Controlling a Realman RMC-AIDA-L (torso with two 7-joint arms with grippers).
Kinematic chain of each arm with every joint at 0, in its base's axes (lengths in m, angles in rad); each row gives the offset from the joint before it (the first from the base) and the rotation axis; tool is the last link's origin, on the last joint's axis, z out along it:
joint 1: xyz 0 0 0.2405 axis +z
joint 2: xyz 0 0 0 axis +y
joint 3: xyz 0 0 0.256 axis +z
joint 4: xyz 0 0 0 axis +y
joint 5: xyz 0 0 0.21 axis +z
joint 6: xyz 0 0 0 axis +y
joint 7: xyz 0 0 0.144 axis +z
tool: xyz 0 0 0
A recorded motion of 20 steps. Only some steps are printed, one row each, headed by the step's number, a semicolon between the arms.
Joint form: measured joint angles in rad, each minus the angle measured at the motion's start. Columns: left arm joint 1, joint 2, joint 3, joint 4, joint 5, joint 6, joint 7; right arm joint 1, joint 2, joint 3, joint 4, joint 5, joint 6, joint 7.
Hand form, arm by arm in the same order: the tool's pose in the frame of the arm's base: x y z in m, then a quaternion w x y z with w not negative. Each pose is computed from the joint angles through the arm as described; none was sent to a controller.
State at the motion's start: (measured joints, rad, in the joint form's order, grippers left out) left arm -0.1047 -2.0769 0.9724 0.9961 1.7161 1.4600 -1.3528; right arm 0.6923 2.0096 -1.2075 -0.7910 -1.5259 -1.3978 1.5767
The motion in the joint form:
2: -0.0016 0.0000 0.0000 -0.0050 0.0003 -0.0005 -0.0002; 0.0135 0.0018 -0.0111 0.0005 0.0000 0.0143 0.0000
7: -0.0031 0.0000 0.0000 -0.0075 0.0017 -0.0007 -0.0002; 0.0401 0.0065 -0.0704 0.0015 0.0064 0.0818 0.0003
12: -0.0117 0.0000 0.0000 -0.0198 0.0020 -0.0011 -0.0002; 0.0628 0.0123 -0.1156 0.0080 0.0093 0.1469 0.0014
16: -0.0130 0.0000 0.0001 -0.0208 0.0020 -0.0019 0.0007; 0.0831 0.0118 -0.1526 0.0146 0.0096 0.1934 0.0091
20: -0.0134 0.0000 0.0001 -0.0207 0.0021 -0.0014 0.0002; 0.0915 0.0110 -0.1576 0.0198 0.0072 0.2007 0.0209
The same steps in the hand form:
2: -0.3132 0.2613 0.0332 0.24146 -0.92139 -0.21654 -0.21412; 0.1273 0.3856 -0.0039 0.07028 -0.94946 0.10457 0.28749
7: -0.3133 0.2614 0.0327 0.24064 -0.92154 -0.21704 -0.21390; 0.1167 0.3906 -0.0157 0.07602 -0.95459 0.09520 0.27189
12: -0.3127 0.2629 0.0308 0.23748 -0.92151 -0.21861 -0.21595; 0.1093 0.3955 -0.0259 0.08555 -0.95781 0.09106 0.25881
16: -0.3126 0.2632 0.0306 0.23755 -0.92161 -0.21813 -0.21593; 0.1040 0.3994 -0.0327 0.09131 -0.96093 0.08824 0.24596
20: -0.3124 0.2633 0.0306 0.23723 -0.92167 -0.21807 -0.21608; 0.1025 0.4006 -0.0340 0.09049 -0.96140 0.09200 0.24300

